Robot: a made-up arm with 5 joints.
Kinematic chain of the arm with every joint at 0, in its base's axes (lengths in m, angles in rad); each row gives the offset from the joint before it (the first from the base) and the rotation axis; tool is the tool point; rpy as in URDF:
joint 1: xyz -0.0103 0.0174 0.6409 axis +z
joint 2: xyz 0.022 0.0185 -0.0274 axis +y
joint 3: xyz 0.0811 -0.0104 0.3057 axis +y
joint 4: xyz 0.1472 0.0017 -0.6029 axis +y
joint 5: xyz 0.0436 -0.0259 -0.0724 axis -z
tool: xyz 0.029 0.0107 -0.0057 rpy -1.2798 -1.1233 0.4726
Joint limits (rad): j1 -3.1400..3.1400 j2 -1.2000..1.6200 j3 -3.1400..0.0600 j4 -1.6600..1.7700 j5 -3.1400..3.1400
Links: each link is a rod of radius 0.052 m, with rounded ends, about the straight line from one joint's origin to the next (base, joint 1, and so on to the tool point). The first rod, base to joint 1, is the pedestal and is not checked.
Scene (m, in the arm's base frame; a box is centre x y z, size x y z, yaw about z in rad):
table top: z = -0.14
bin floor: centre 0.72 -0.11 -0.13 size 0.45 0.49 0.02 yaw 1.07
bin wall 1: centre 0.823 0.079 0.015 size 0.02 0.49 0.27 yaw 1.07
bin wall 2: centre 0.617 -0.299 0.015 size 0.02 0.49 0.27 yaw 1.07
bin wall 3: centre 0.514 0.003 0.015 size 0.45 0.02 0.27 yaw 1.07
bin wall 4: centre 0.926 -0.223 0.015 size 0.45 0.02 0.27 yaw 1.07
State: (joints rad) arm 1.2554 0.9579 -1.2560 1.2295 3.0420
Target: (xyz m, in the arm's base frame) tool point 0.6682 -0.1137 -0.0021
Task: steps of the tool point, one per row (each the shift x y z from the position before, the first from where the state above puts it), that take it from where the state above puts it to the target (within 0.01 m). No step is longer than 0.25 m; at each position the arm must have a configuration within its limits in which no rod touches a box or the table.
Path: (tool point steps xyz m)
1: 0.1753 -0.0303 0.1198
2: 0.1528 -0.1049 0.1238
3: 0.1001 -0.1608 0.1223
4: 0.0301 -0.1876 0.1160
5: -0.0422 -0.1820 0.1056
6: 0.0642 -0.0095 -0.0799
7: 0.0498 -0.0077 -0.1030
8: 0.0286 -0.0046 -0.1221
9: 0.0016 -0.0009 -0.1354
10: -0.0292 0.0037 -0.1412
11: -0.0617 0.0082 -0.1386

